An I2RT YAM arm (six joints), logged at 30 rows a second.
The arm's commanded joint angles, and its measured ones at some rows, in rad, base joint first. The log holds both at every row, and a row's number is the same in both.
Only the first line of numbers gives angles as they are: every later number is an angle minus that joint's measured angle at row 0.
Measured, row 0:
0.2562, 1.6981, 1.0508, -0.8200, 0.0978, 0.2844
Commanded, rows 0 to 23:
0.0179, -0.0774, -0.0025, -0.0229, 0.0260, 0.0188
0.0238, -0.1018, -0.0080, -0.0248, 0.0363, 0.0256
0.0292, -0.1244, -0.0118, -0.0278, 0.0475, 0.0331
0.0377, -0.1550, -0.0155, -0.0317, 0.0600, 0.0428
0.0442, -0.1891, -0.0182, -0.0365, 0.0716, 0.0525
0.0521, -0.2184, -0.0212, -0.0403, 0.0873, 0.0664
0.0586, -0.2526, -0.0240, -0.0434, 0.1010, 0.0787
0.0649, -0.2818, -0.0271, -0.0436, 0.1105, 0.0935
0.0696, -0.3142, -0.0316, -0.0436, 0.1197, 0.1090
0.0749, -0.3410, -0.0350, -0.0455, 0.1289, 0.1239
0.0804, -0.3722, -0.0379, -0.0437, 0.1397, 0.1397
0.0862, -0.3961, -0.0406, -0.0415, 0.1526, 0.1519
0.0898, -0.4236, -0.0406, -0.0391, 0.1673, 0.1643
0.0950, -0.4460, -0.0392, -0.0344, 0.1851, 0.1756
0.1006, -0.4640, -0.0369, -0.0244, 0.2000, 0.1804
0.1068, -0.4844, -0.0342, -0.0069, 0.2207, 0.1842
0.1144, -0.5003, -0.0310, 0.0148, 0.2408, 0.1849
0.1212, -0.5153, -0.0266, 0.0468, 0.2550, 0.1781
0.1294, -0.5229, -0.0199, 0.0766, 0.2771, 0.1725
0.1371, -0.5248, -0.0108, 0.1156, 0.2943, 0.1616
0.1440, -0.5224, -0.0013, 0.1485, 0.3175, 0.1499
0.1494, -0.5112, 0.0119, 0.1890, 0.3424, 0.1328
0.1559, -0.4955, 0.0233, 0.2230, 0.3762, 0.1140
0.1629, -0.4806, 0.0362, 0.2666, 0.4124, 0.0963
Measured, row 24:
0.1335, -0.5119, -0.0210, 0.0694, 0.2400, 0.1446
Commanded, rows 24 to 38:
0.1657, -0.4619, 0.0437, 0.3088, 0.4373, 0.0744
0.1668, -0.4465, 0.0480, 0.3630, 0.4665, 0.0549
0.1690, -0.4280, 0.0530, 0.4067, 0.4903, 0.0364
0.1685, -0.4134, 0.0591, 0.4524, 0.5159, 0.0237
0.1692, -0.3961, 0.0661, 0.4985, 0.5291, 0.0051
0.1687, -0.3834, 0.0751, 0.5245, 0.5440, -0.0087
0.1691, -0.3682, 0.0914, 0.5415, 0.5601, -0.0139
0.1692, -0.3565, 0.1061, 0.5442, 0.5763, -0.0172
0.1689, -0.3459, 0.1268, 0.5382, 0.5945, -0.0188
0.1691, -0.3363, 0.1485, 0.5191, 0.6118, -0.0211
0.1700, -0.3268, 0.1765, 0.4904, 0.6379, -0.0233
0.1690, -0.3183, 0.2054, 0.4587, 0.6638, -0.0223
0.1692, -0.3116, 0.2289, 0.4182, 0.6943, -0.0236
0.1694, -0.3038, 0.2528, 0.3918, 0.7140, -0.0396
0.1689, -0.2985, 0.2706, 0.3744, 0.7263, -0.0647
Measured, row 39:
0.1617, -0.3124, 0.1697, 0.4280, 0.5688, -0.0057
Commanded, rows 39 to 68:
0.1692, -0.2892, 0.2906, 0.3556, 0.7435, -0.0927
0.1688, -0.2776, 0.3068, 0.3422, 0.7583, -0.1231
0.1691, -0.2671, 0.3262, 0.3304, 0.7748, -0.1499
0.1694, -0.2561, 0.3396, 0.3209, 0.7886, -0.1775
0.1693, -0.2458, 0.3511, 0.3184, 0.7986, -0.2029
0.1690, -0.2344, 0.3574, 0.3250, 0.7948, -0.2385
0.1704, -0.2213, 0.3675, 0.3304, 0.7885, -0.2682
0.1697, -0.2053, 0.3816, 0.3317, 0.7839, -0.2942
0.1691, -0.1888, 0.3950, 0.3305, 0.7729, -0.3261
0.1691, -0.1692, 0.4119, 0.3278, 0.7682, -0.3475
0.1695, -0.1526, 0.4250, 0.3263, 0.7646, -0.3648
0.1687, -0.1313, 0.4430, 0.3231, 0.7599, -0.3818
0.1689, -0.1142, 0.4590, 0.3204, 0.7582, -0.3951
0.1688, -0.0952, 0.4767, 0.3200, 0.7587, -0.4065
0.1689, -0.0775, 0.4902, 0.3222, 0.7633, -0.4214
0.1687, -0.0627, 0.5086, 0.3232, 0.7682, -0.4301
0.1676, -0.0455, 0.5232, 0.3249, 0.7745, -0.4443
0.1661, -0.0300, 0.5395, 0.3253, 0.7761, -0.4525
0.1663, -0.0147, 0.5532, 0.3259, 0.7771, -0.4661
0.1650, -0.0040, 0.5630, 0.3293, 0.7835, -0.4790
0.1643, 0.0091, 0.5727, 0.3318, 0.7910, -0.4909
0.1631, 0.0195, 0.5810, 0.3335, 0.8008, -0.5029
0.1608, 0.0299, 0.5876, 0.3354, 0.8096, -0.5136
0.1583, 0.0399, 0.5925, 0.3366, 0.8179, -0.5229
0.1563, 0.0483, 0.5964, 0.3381, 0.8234, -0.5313
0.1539, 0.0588, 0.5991, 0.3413, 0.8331, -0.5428
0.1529, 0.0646, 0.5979, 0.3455, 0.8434, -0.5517
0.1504, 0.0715, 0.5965, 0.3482, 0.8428, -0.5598
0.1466, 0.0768, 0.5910, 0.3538, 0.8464, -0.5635
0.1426, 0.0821, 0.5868, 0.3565, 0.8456, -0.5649
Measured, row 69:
0.1556, 0.0496, 0.5775, 0.3323, 0.7947, -0.5127
